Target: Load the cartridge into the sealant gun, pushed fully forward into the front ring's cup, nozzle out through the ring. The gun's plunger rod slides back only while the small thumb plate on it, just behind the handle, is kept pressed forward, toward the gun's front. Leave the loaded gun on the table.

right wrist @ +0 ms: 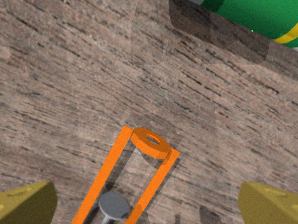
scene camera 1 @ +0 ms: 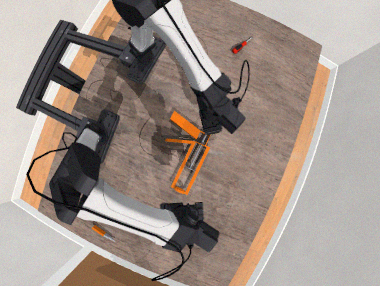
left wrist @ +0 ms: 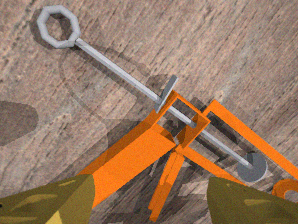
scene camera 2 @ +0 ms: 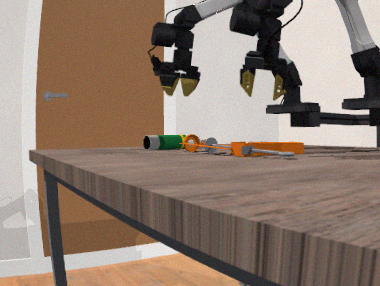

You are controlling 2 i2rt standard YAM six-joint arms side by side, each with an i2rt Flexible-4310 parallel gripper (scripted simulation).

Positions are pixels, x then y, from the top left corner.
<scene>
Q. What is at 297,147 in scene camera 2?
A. An orange sealant gun.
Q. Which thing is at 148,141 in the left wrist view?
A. An orange sealant gun.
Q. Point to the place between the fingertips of my left gripper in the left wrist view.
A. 150,184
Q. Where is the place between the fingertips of my right gripper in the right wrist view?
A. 148,190
</scene>
